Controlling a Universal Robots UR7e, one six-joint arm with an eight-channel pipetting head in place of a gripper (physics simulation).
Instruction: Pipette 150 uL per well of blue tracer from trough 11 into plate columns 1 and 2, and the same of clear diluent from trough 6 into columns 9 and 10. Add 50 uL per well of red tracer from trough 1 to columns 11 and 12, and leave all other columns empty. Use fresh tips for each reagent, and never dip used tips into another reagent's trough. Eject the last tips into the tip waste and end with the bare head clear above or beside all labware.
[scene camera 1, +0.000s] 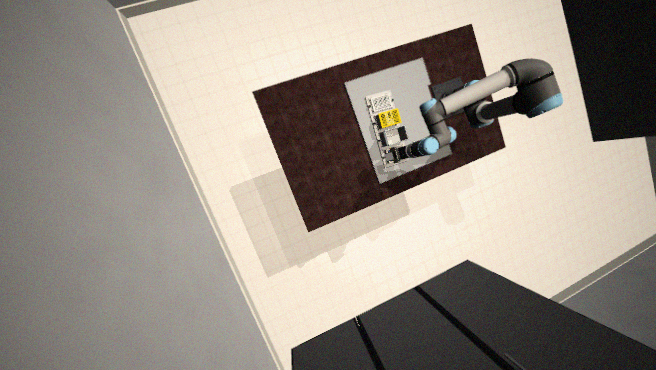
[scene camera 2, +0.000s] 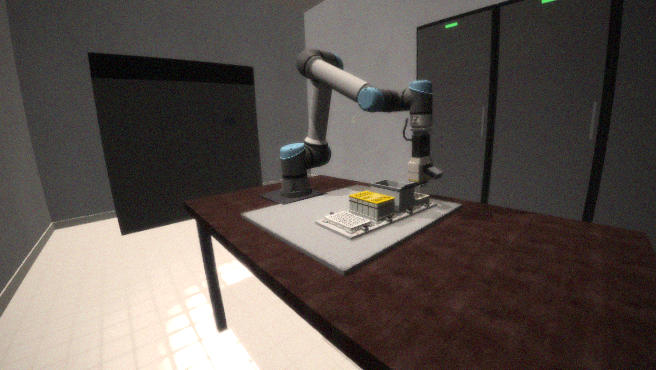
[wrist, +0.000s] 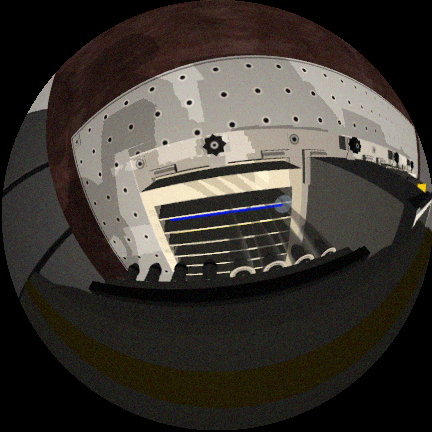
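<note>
My eight-channel head (scene camera 1: 398, 153) (scene camera 2: 419, 180) (wrist: 225, 272) is upright, low over the pale trough reservoir (scene camera 2: 422, 199) (wrist: 298, 192) at the far end of the labware row. In the wrist view, clear tips (wrist: 310, 232) reach from the collared nozzles towards the troughs, with no blue column in them. One tip end overlaps the right end of a blue strip (wrist: 225, 212); its depth is unclear. Tips on the dark left nozzles cannot be made out. A thin yellow strip (wrist: 235, 227) lies nearer the head. The white plate (scene camera 1: 383, 102) (scene camera 2: 348, 220) is at the opposite end; its wells are too small to read.
A yellow-topped tip rack (scene camera 1: 389, 119) (scene camera 2: 371, 198) stands beside the plate. A tall grey waste bin (scene camera 2: 404, 196) (wrist: 345, 200) stands between rack and reservoir, close beside my head. Dark knobs (wrist: 214, 145) (wrist: 355, 145) line the carrier edge on the grey perforated board (scene camera 1: 410, 80) (scene camera 2: 300, 230).
</note>
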